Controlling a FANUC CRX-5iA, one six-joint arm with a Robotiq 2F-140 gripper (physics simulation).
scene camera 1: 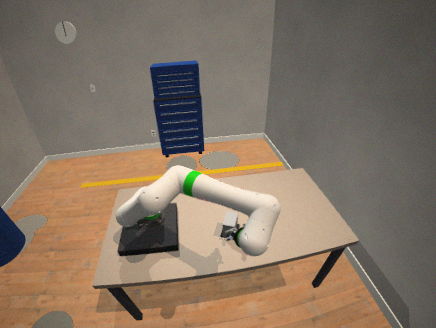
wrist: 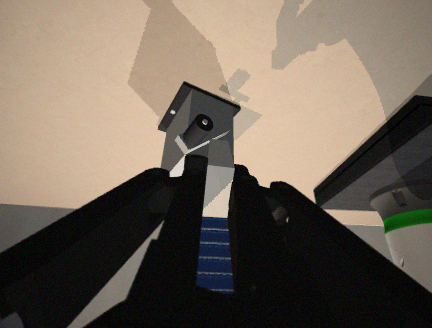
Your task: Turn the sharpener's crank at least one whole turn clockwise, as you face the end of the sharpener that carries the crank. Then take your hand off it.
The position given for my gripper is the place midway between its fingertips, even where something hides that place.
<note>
I see my gripper [wrist: 216,157] and a sharpener [wrist: 190,101].
</note>
